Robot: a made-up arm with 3 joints. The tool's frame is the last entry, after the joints. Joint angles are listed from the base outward. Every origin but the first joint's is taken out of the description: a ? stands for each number. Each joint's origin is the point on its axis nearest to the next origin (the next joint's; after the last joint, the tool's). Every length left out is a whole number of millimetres.
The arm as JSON. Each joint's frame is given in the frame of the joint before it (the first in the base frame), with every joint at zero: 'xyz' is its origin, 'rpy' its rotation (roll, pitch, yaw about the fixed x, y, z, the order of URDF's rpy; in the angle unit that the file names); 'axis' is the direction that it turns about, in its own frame. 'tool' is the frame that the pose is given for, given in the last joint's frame.
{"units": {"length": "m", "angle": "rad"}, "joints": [
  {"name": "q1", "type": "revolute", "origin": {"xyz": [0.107, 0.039, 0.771], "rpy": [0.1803, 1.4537, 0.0]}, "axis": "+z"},
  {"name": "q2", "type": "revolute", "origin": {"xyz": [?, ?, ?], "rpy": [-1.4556, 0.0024, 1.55]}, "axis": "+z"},
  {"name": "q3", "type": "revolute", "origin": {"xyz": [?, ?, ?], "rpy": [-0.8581, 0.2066, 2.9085]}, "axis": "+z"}
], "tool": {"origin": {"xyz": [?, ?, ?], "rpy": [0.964, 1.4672, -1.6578]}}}
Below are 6 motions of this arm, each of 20 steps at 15 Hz.
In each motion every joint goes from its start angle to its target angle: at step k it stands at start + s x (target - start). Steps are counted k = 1, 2, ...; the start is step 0. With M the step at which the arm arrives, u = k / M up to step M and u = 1 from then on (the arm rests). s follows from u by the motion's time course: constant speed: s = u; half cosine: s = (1 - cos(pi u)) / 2; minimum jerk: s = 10 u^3 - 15 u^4 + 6 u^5.
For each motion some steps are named. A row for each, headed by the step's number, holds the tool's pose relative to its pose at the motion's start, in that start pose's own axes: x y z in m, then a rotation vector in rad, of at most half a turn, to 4 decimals.
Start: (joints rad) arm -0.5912 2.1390 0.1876
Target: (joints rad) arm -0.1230 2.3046 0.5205
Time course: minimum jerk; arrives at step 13
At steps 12, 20:
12: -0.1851 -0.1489 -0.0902 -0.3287 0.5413 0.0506
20: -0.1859 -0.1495 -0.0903 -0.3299 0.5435 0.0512

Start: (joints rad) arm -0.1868 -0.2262 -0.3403
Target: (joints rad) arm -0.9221 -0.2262 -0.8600
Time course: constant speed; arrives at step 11
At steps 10, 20:
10: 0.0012 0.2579 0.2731 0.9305 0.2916 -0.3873
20: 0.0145 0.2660 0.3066 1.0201 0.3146 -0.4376

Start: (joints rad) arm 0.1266 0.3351 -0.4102
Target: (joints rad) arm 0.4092 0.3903 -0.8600
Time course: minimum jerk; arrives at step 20
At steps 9, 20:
9: 0.0266 0.0073 0.0155 0.0679 -0.0516 -0.0106
20: 0.0621 0.0163 0.0456 0.1670 -0.1275 -0.0155

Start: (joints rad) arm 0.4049 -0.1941 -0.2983
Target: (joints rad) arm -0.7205 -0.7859 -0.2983
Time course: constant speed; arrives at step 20
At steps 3, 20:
3: -0.0064 0.0655 0.0355 0.1703 0.0355 -0.0976
20: 0.0939 0.2187 0.2924 0.9470 0.2958 -0.8648

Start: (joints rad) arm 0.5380 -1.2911 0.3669
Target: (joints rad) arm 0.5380 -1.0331 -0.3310
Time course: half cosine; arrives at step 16
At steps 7, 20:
7: -0.0178 0.0746 0.0439 0.2207 0.0235 0.0551
20: -0.0520 0.1604 0.1345 0.5479 0.0925 0.1130

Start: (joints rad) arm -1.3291 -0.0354 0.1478
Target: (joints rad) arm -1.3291 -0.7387 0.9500
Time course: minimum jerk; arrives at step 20
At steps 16, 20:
16: 0.0659 -0.1851 -0.0191 -0.3536 -0.0995 -0.4712
20: 0.0634 -0.1958 -0.0197 -0.3723 -0.0937 -0.5030

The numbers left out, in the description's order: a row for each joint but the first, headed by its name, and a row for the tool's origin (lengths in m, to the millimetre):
q2: 0.081 -0.151 0.0
q3: 0.038 0.06 0.0
tool: 0.375 0.014 0.0

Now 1 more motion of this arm.
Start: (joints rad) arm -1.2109 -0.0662 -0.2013
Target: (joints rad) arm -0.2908 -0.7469 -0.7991
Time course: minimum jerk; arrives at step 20
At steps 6, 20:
6: 0.0708 -0.0061 0.0230 0.0424 -0.1753 -0.0179
20: 0.2032 0.0398 0.2770 0.3290 -1.0063 0.3931

